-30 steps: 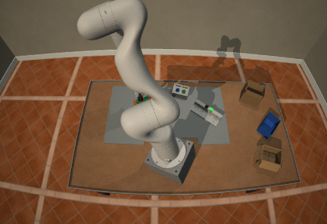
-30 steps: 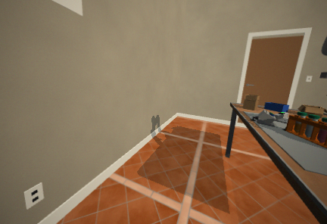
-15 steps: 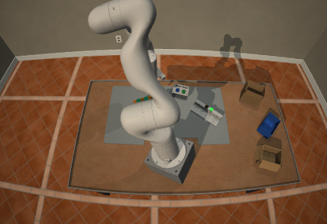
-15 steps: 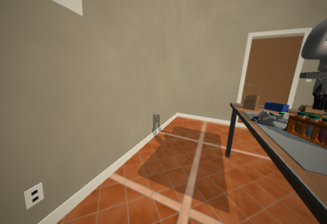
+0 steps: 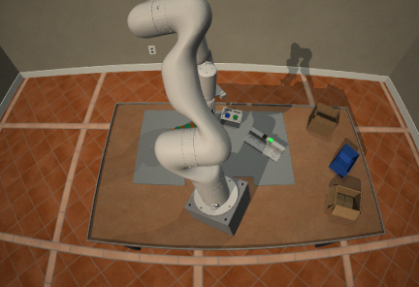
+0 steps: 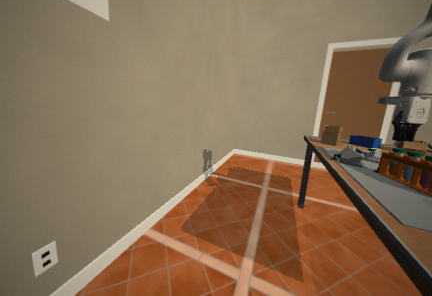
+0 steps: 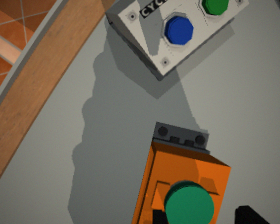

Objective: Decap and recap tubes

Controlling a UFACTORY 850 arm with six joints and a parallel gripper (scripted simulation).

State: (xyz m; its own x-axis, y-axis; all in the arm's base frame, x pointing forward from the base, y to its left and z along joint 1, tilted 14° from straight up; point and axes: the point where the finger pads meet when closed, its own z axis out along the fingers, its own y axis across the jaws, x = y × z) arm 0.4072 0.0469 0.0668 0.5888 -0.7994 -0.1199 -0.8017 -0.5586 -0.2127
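My gripper is now 70 mm short of the green ready key, 160 mm to the left of it and 110 mm above it. From my hand the other things lie so: blue bin (170 mm behind, 800 mm to the right, 160 mm below); blue cycle key (80 mm ahead, 110 mm to the right, 110 mm below); key housing (90 mm ahead, 140 mm to the right, 120 mm below).
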